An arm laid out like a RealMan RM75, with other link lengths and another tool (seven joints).
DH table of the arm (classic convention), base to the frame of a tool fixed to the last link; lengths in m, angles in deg. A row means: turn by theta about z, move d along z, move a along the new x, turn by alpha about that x. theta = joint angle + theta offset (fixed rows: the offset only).
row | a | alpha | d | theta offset
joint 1 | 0.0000 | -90.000 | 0.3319 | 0.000
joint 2 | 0.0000 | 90.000 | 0.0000 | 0.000
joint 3 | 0.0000 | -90.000 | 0.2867 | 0.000
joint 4 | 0.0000 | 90.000 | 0.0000 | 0.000
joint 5 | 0.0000 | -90.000 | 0.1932 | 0.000
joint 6 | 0.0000 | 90.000 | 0.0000 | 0.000
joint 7 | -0.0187 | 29.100 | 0.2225 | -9.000
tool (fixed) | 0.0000 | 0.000 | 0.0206 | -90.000
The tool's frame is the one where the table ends.
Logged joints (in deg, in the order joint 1, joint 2, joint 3, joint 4, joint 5, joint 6, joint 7), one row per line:
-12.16, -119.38, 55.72, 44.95, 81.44, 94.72, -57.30
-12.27, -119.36, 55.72, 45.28, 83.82, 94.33, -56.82
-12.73, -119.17, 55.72, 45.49, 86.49, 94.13, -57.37
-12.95, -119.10, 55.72, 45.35, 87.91, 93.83, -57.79
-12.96, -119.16, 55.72, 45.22, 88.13, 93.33, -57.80
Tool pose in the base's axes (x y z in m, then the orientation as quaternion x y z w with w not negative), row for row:
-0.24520, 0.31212, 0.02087, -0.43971, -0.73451, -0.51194, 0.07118
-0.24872, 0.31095, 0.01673, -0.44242, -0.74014, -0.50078, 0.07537
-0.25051, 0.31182, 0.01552, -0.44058, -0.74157, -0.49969, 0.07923
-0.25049, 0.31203, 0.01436, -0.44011, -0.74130, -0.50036, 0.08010
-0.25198, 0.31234, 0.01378, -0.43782, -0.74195, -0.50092, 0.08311
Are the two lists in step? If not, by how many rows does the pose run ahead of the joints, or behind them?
The pose runs 2 rows ahead of the joints: the pose in row i belongs to the joints in row i + 2.
